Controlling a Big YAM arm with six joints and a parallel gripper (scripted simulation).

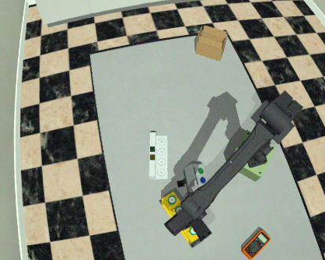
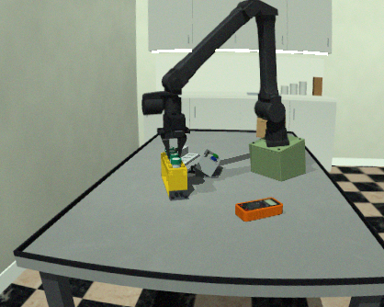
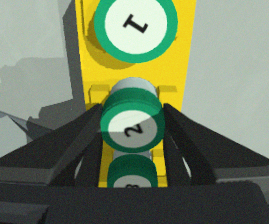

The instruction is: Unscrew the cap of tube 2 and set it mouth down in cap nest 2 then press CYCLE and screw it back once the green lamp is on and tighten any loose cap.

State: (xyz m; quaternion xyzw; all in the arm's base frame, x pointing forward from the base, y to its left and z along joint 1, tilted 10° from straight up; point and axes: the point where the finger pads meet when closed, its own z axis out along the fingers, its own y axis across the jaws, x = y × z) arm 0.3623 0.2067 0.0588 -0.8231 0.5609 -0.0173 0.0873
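The cap is right at my hand. Round my hand: grey key housing: 100 mm behind, 190 mm to the right, 60 mm below; then green READY key: 120 mm behind, 210 mm to the right, 50 mm below; then blue cycle key: 120 mm behind, 170 mm to the right, 50 mm below.
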